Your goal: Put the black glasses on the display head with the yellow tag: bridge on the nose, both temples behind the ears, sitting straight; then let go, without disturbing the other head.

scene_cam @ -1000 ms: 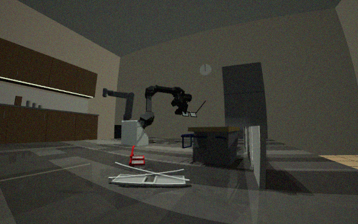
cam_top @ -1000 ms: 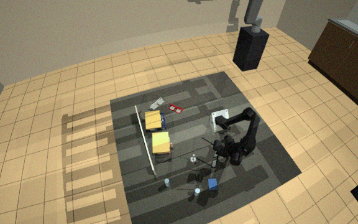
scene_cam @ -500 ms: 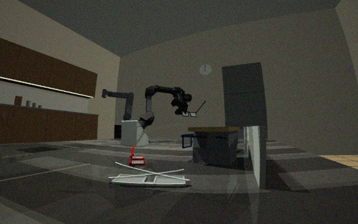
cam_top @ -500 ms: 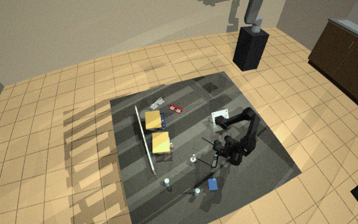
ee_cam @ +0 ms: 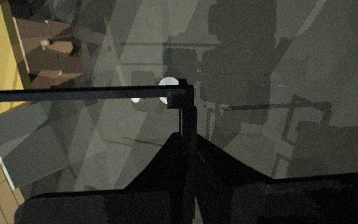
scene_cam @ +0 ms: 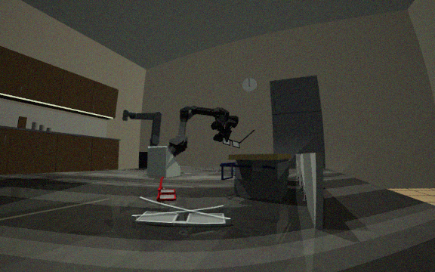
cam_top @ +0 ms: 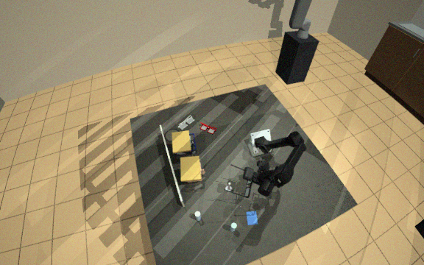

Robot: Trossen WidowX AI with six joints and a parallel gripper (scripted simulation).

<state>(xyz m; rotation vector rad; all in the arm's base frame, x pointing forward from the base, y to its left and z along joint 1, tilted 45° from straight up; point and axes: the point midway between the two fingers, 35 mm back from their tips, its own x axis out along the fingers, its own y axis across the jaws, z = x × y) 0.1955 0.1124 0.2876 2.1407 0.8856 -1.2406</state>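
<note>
My gripper tip is 9 cm short of the peg, 6 cm to the left of it and 16 cm above it. The rest, counted from my gripper tip: blue card 3 cm ahead, 17 cm to the left, 18 cm below; then thin white panel 40 cm ahead, 33 cm to the right, 13 cm below.
</note>
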